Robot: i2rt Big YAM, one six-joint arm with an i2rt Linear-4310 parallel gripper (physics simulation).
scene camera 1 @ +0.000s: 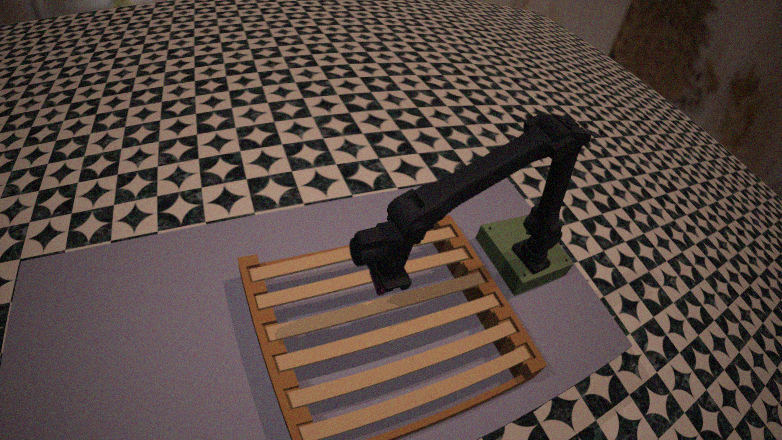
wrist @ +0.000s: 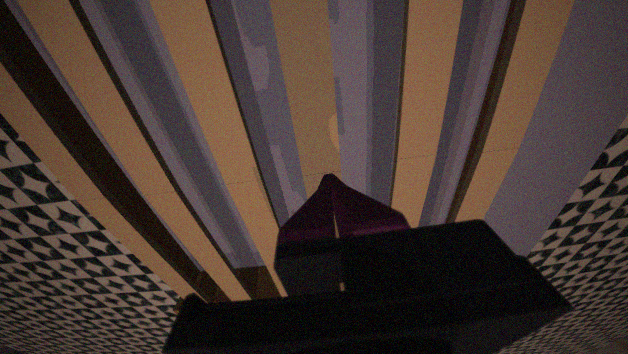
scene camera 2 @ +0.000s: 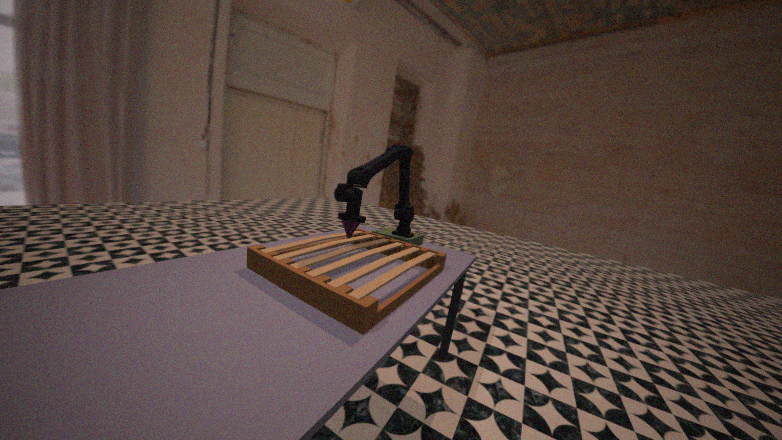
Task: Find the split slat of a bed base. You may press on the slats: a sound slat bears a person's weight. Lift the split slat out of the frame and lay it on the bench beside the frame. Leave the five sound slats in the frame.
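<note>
The wooden bed base frame [scene camera 1: 273, 347] [scene camera 2: 311, 290] lies on the lilac bench [scene camera 1: 136, 328] [scene camera 2: 136, 339], with six slats across it. My gripper [scene camera 1: 381, 291] [scene camera 2: 349, 235] [wrist: 329, 180] is shut and empty, pointing down with its purple tips low over the third slat from the far side [scene camera 1: 328, 321] [wrist: 307, 75]. That slat is largely in shadow. Whether the tips touch it I cannot tell. The slats nearer the camera in scene camera 1, such as the fourth slat [scene camera 1: 382, 337] and the sixth slat [scene camera 1: 418, 395], sit in their notches. All six have a faint line across them in the wrist view; no split is distinguishable.
The arm stands on a green base block [scene camera 1: 500, 246] [scene camera 2: 418, 239] at the right end of the frame. The bench extends left of the frame. Patterned floor [scene camera 1: 218, 109] lies beyond the bench edges. The arm partly covers the two farthest slats in scene camera 1.
</note>
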